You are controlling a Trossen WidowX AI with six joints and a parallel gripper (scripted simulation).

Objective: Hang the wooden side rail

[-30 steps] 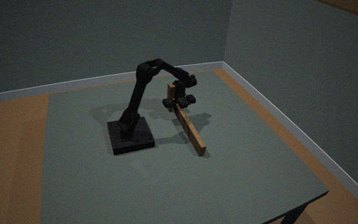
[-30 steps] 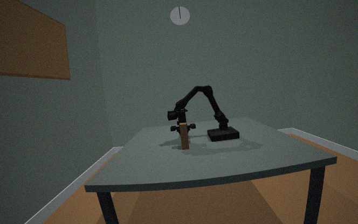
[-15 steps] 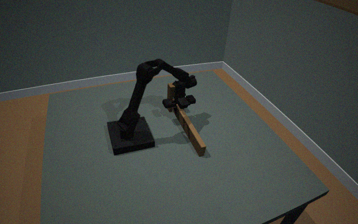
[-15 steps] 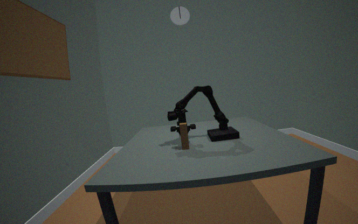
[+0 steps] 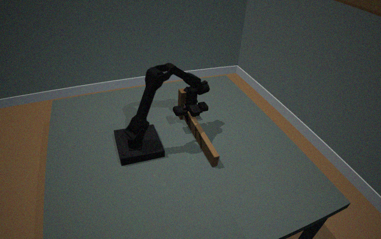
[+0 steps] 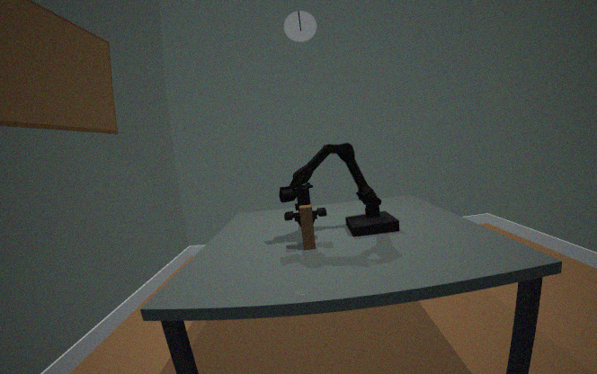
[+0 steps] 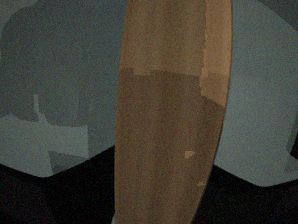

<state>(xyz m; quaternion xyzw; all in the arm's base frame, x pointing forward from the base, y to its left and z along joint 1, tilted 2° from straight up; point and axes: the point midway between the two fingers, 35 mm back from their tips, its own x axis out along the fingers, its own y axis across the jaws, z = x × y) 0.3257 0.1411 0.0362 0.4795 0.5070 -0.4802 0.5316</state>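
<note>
The headboard post lies 1 cm behind my gripper tip, 10 cm to the left of it and 5 cm above it.
</note>
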